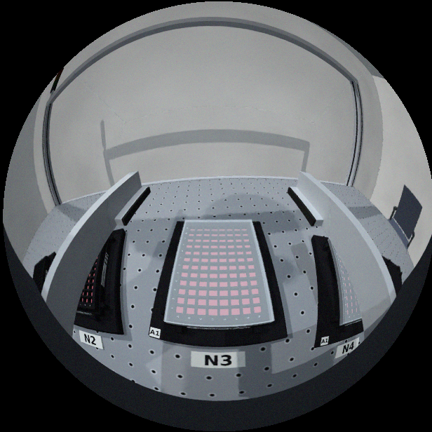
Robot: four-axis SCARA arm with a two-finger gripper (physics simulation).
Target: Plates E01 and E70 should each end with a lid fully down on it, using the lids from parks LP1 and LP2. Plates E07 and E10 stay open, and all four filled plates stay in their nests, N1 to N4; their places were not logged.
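My gripper (218, 176) is open, its two fingers standing wide apart to either side above nest N3, with nothing between the pads. A clear lid (220, 275) lies level over the pink-welled filled plate in nest N3 (215, 338), apart from both fingers. In nest N4 (326, 300), partly hidden by the right finger, a plate with pale pink wells shows under a clear lid (350, 295). In nest N2 (116, 300), partly behind the left finger, a black plate (88, 287) shows bare, darker red wells. Plate codes are not readable. LP1, LP2 and N1's label do not show.
The nests stand on a grey perforated table (209, 377). Labels N2 (90, 339), N3 (218, 359) and N4 (348, 348) lie in front. Parts of black holders show at the far left (43, 267) and far right (394, 270). A dark chair (407, 212) stands beyond the table at right.
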